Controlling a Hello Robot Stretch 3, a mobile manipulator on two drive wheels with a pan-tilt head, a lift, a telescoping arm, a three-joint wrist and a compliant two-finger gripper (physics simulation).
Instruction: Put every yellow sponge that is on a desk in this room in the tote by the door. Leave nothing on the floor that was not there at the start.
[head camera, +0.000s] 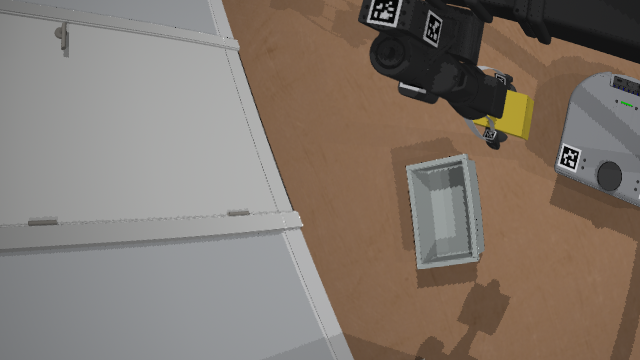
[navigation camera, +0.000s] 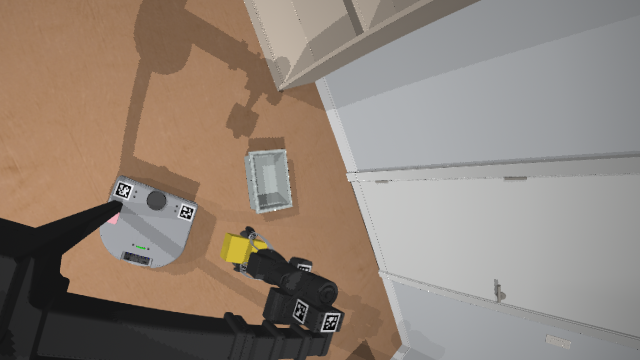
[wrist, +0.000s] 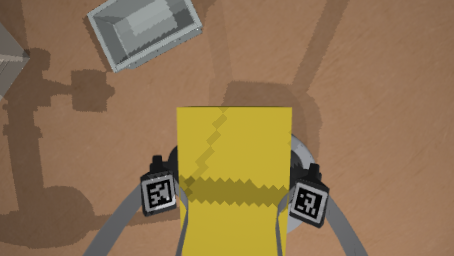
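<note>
My gripper is shut on a yellow sponge, a block with one fingertip at each side. It is held above the floor, between the tote and my base. The grey tote stands upright on the floor near the door wall. Its inside shows no sponge. In the head view the gripper is above and right of the tote; in the wrist view the tote is at the upper left. No desk shows.
My grey base stands beside the tote. The white door with a handle is in the wall beyond the tote. A beige shelf unit stands against the same wall. My black arm reaches past the base.
</note>
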